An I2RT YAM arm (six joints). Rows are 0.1 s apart.
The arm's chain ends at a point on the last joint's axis. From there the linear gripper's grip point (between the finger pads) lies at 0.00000 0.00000 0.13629 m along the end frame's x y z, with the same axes.
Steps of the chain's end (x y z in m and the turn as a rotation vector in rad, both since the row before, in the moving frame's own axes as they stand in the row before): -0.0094 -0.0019 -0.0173 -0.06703 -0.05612 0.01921; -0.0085 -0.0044 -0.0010 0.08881 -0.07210 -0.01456; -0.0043 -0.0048 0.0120 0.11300 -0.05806 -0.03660; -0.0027 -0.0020 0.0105 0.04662 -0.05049 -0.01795; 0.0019 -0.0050 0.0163 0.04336 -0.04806 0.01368
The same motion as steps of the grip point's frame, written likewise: -0.0171 0.0071 -0.0178 -0.06703 -0.05612 0.01921; -0.0184 -0.0164 -0.0019 0.08881 -0.07210 -0.01456; -0.0125 -0.0200 0.0109 0.11300 -0.05806 -0.03660; -0.0096 -0.0083 0.0102 0.04662 -0.05049 -0.01795; -0.0046 -0.0110 0.0160 0.04336 -0.04806 0.01368
